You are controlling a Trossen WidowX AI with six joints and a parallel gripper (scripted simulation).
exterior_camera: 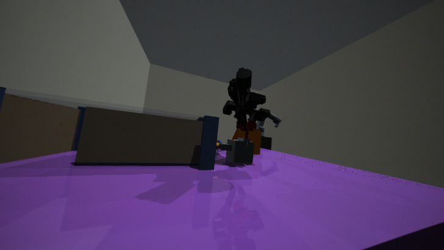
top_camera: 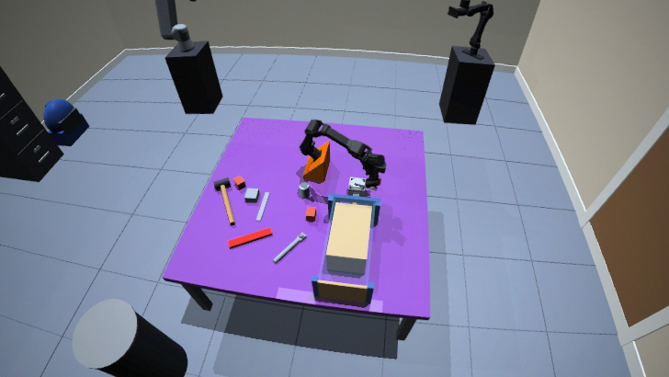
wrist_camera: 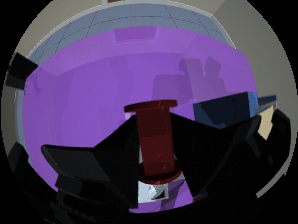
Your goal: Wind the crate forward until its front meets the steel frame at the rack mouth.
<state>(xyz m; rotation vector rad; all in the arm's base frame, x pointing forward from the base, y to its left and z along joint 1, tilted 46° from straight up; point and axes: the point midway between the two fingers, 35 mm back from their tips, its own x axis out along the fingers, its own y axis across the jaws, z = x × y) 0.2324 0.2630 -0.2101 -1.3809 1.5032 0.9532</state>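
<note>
Now: the red knob 20 mm to the right of my gripper tip. The rest, counted from my gripper tip: grey bar 90 mm ahead, 630 mm to the right, 130 mm below; grey winch 50 mm behind, 120 mm to the right, 100 mm below; winch handle 10 mm behind, 50 mm to the right, 30 mm below.
</note>
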